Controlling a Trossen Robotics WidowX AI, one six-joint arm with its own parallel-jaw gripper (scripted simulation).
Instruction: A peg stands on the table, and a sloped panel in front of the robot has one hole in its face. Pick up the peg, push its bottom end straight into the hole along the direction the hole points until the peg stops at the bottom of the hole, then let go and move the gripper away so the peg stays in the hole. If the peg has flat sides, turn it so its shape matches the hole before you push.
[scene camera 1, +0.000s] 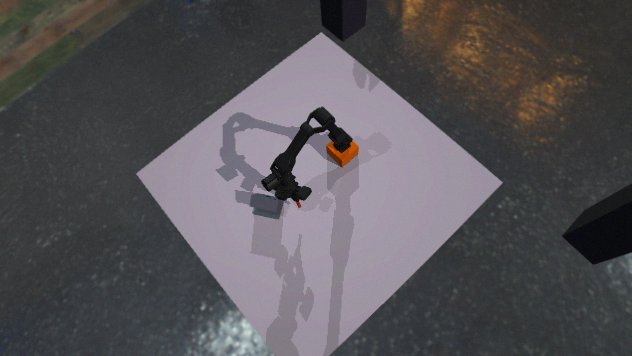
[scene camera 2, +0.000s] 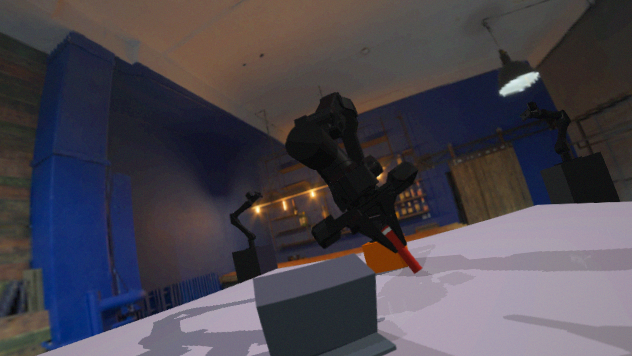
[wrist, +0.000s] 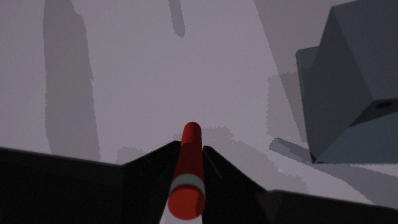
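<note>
There's a red peg (wrist: 187, 191) held in the gripper (scene camera 2: 401, 249), and you'd find the gripper (wrist: 191, 150) from the wrist as well. There's also a grey sloped panel block (wrist: 342, 125) in view.
</note>
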